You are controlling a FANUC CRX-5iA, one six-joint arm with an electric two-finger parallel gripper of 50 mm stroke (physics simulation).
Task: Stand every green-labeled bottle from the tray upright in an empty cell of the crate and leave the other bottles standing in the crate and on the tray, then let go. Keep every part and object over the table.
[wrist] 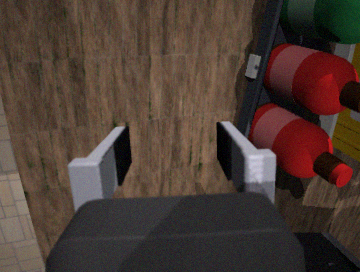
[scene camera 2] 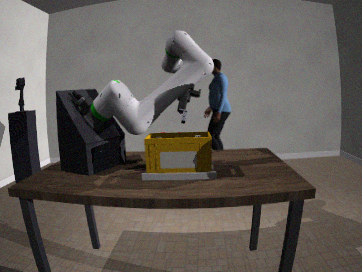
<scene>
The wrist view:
my gripper: 173,142
red-topped bottle: 303,149
</scene>
